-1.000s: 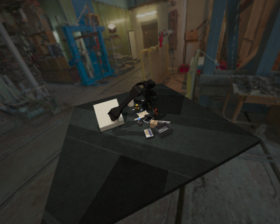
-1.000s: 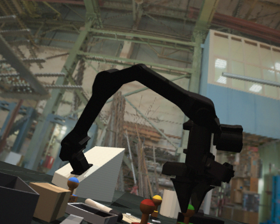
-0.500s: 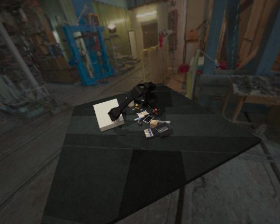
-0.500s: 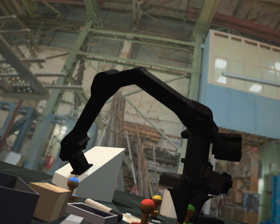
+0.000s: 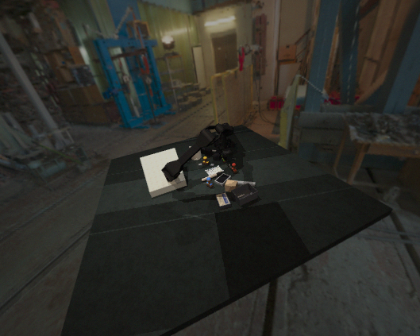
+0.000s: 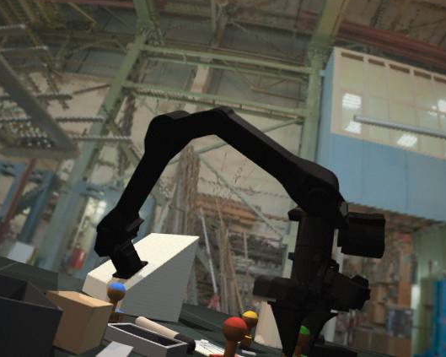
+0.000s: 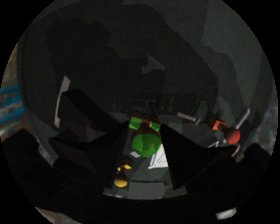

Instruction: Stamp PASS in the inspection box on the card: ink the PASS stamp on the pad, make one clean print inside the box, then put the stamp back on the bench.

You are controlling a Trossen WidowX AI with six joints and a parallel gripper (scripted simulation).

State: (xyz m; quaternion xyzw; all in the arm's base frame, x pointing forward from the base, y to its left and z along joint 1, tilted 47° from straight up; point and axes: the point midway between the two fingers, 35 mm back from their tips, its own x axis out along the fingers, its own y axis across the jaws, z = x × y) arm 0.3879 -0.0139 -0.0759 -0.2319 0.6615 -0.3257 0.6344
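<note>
The dark ink pad is 12 cm behind my gripper tip, 18 cm to the right of it and 2 cm below it. Round my gripper tip: yellow-topped stamp: 12 cm behind, 5 cm to the left; then cream card: 11 cm behind, 5 cm to the right, 2 cm below; then green-knobbed stamp: right at my gripper tip.
</note>
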